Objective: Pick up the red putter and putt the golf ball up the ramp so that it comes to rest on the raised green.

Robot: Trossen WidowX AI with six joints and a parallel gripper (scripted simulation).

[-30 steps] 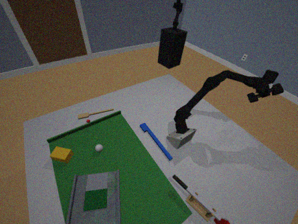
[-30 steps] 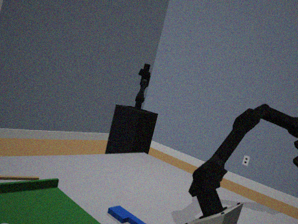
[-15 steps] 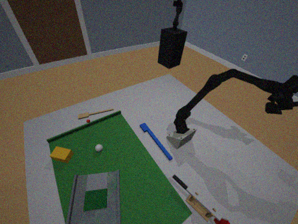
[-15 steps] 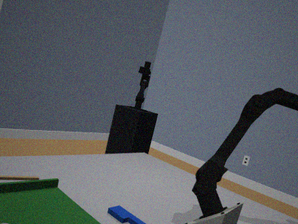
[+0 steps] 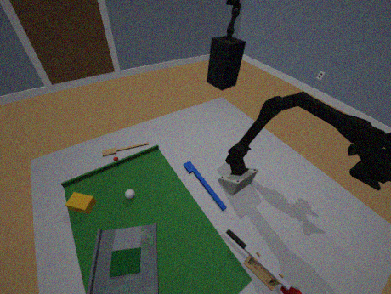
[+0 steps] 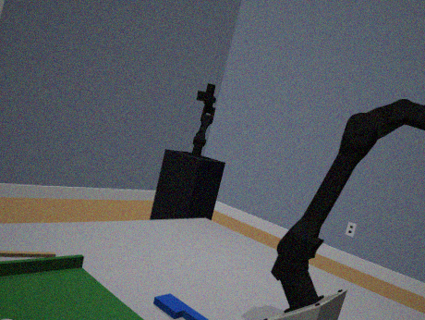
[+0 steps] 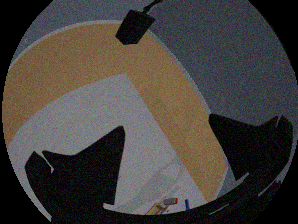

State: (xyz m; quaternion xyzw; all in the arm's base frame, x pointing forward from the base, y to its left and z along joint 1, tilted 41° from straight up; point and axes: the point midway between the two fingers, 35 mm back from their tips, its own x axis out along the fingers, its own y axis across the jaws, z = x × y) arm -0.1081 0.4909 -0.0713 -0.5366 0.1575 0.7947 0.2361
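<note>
Right now the wooden rack is 37 cm ahead of my gripper tip, 13 cm to the right of it and 27 cm below it. Also, from my gripper tip: small red ball: 55 cm ahead, 92 cm to the right, 29 cm below; then white golf ball: 59 cm ahead, 68 cm to the right, 27 cm below; then green mat: 61 cm ahead, 53 cm to the right, 30 cm below.
</note>
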